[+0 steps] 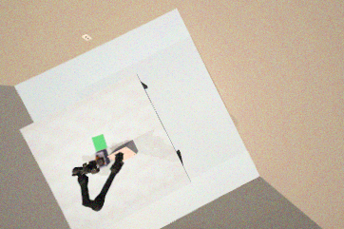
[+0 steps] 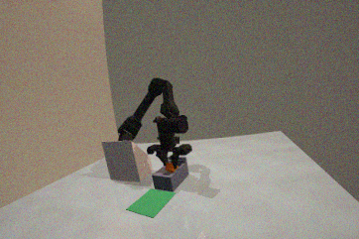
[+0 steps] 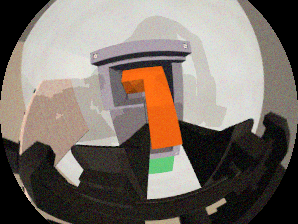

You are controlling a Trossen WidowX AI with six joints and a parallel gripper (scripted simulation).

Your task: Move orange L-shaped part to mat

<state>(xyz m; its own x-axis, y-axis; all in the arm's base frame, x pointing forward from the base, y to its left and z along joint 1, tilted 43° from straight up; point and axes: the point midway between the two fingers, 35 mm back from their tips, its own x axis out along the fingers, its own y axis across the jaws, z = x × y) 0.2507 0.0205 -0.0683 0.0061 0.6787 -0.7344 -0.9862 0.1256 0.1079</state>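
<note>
The green mat is 14 cm to the right of my gripper tip, 8 cm below it and 4 cm behind it. From my gripper tip the other things lie so: orange L-shaped part 4 cm to the left, 3 cm below, 1 cm behind.
</note>
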